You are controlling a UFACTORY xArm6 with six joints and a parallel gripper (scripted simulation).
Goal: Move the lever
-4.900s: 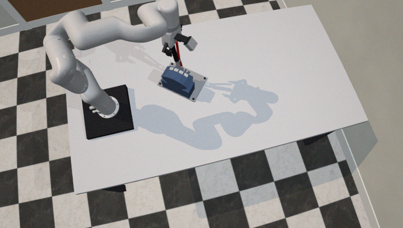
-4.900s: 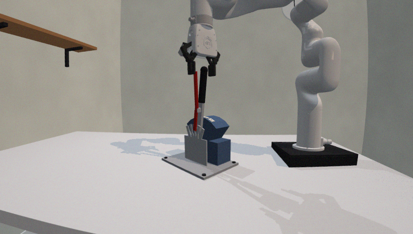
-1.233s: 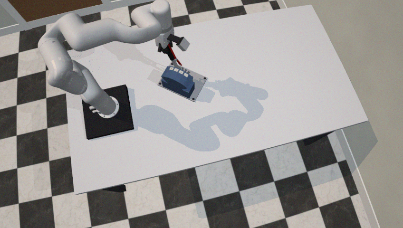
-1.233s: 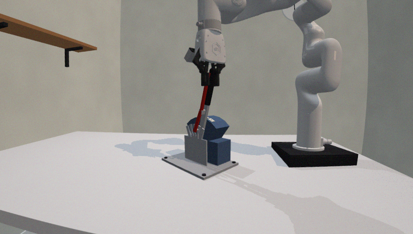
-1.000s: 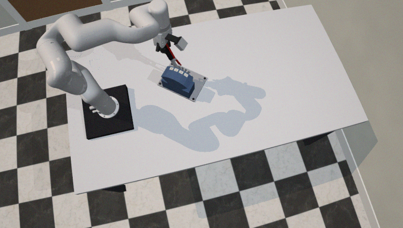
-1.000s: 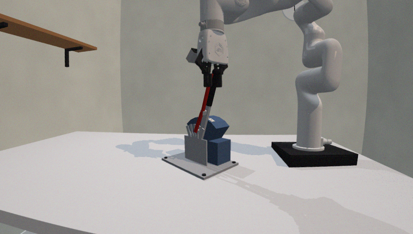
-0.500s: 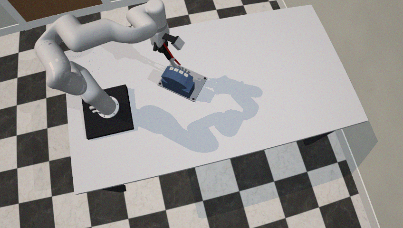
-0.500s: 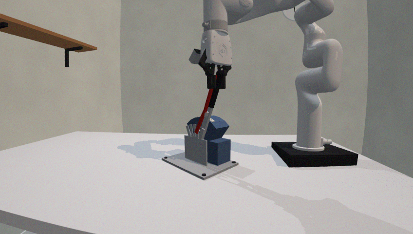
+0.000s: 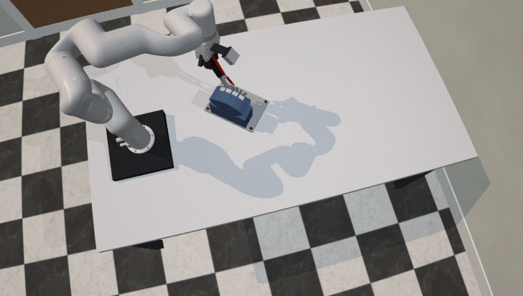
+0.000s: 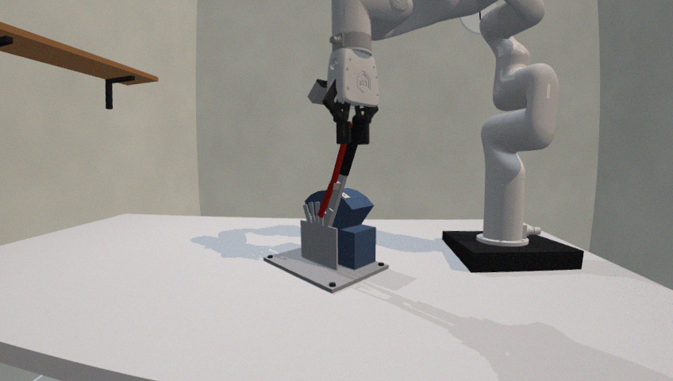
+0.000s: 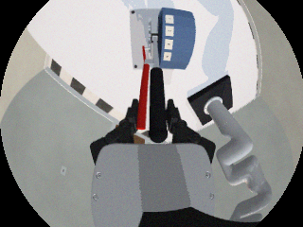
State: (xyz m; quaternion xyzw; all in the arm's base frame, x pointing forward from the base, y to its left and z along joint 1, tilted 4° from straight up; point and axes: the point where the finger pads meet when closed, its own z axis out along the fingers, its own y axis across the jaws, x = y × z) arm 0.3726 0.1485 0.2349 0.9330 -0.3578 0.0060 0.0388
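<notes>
My hand is 4 cm short of the red bar, 2 cm to the left of it and 10 cm above it.
</notes>
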